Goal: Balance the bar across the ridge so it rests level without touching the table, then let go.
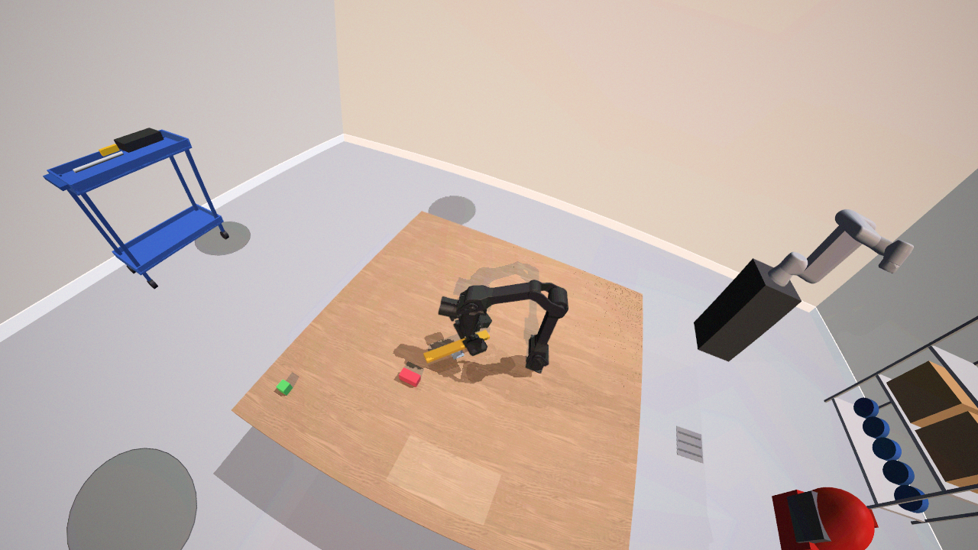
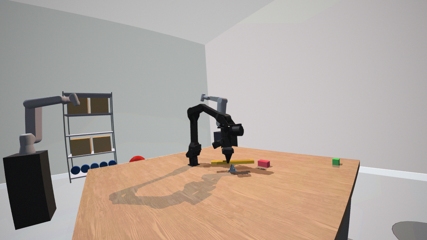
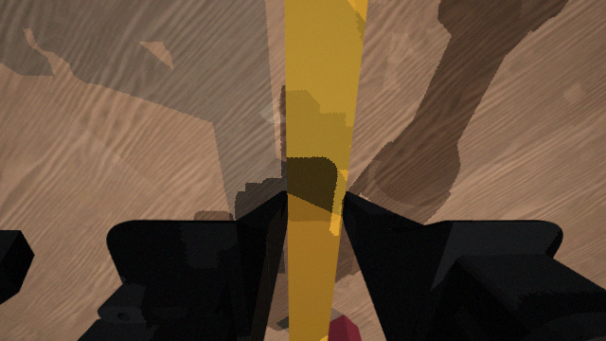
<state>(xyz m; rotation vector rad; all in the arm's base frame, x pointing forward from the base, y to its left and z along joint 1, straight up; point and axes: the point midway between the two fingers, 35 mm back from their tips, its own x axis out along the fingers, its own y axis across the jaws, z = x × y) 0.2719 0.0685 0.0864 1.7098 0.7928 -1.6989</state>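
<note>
The yellow bar is 20 mm ahead of my gripper tip and 20 mm to the left of it. The rest, counted from my gripper tip: red block (120 mm ahead, 190 mm to the left, 40 mm below); then green cube (470 mm ahead, 430 mm to the left, 40 mm below).
</note>
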